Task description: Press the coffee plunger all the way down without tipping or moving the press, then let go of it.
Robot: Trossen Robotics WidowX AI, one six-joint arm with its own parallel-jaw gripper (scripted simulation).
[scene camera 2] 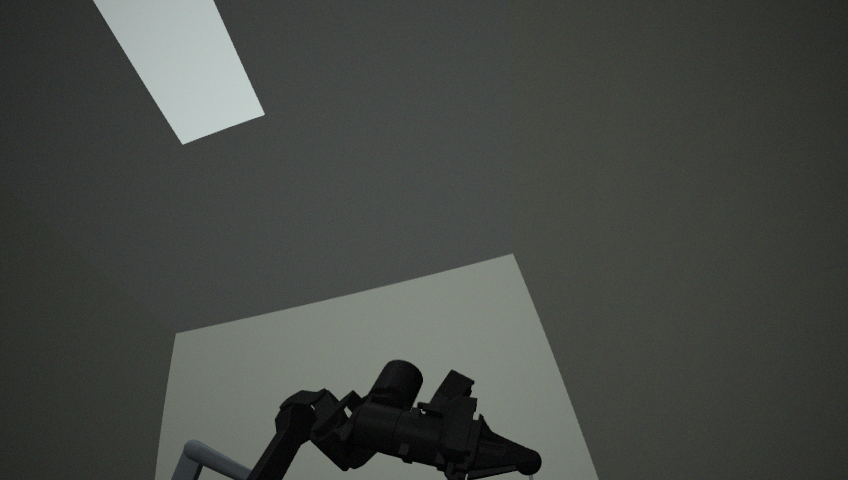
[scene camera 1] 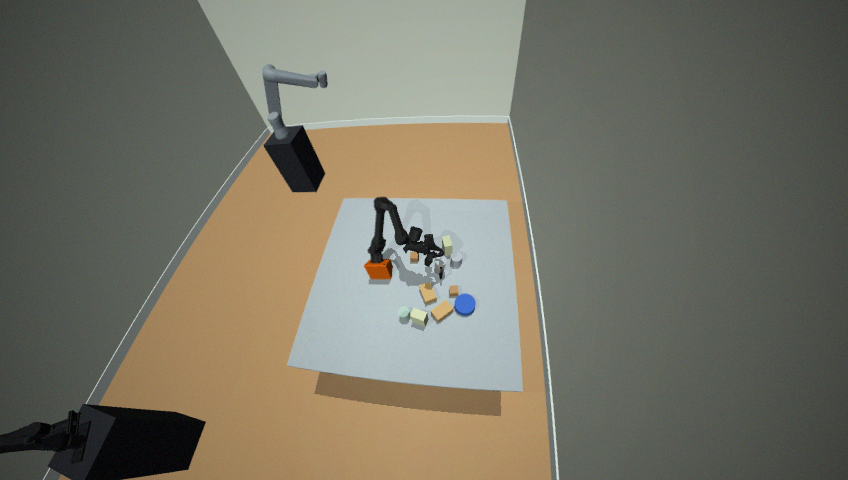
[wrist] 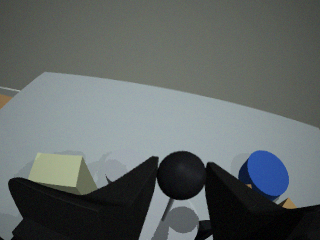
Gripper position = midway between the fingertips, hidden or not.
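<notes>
There is a blue disc (wrist: 267, 175), and in scene camera 2 that disc is out of frame. A grey cylinder (wrist: 119, 163) is here too, though scene camera 2 has the cylinder out of frame as well. I can also see a pale yellow block (wrist: 67, 173) and a coffee plunger (wrist: 181, 175). As for my gripper, I find it at (scene camera 2: 533, 460) and again at (wrist: 182, 166).
</notes>
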